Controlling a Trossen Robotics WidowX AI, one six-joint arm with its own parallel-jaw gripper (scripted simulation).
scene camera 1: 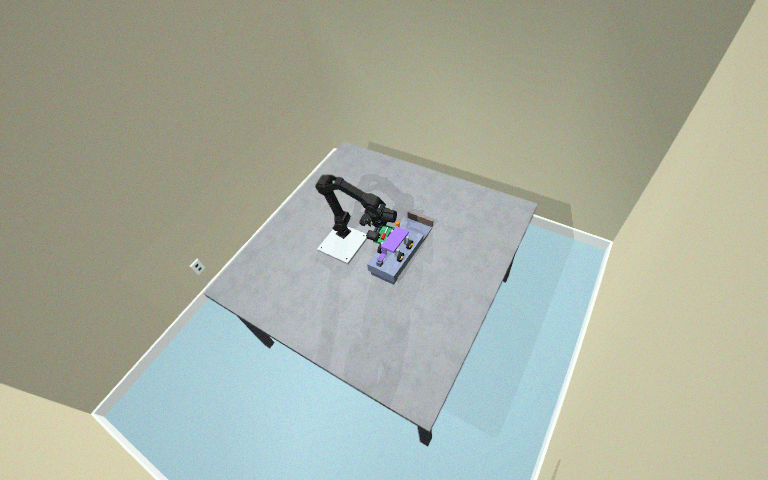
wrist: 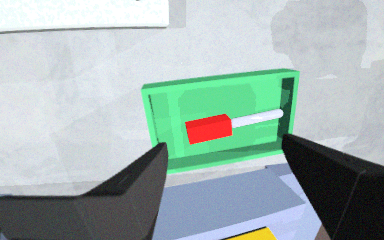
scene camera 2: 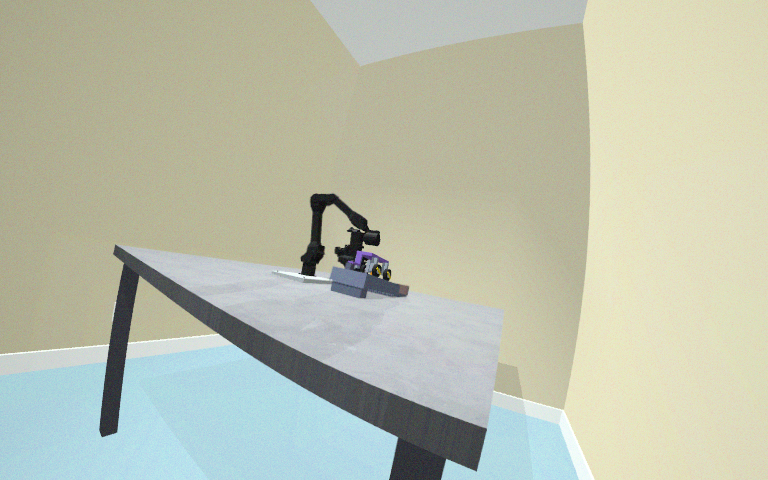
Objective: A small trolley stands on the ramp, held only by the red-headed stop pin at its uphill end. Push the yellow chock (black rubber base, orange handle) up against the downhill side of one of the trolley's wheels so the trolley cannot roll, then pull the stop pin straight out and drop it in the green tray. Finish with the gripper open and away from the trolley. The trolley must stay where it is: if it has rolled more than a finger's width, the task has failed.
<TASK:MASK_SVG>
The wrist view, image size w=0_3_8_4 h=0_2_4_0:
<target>my gripper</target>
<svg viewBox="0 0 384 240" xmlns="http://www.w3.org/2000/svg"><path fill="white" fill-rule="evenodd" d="M167 143L158 143L139 159L137 158L123 168L122 171L81 195L0 196L0 233L7 240L152 240L167 174ZM284 134L282 139L283 154L330 239L384 240L384 166L360 159L348 153L343 153L331 147L320 145L297 135Z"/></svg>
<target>stop pin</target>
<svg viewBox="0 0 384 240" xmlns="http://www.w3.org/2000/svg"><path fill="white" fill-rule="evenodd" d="M283 111L281 109L273 109L232 119L226 114L187 121L185 125L189 143L191 145L232 136L232 128L280 118L283 116Z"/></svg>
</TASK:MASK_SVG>
